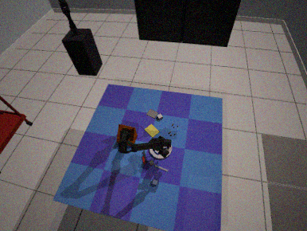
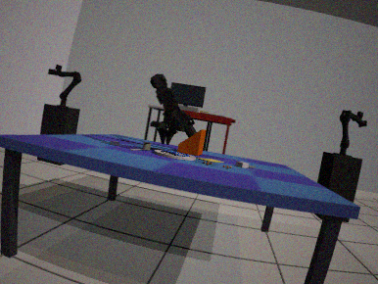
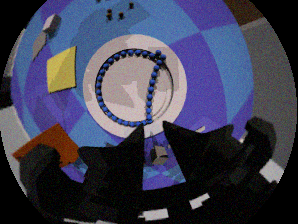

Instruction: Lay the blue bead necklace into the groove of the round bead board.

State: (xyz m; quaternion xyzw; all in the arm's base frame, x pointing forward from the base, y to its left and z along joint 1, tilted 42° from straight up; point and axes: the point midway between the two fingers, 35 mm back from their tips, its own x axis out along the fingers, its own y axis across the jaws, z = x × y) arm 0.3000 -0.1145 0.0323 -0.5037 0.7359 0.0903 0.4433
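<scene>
Now: gripper tip 10 mm short of the round white bead board, 60 mm to the right of it and 40 mm above it. Also, from my gripper tip: red-handled tool: 120 mm behind, 60 mm to the right, 40 mm below; yellow card: 100 mm behind, 220 mm to the left, 40 mm below; thin pale stick: 40 mm ahead, 120 mm to the right, 40 mm below.
</scene>
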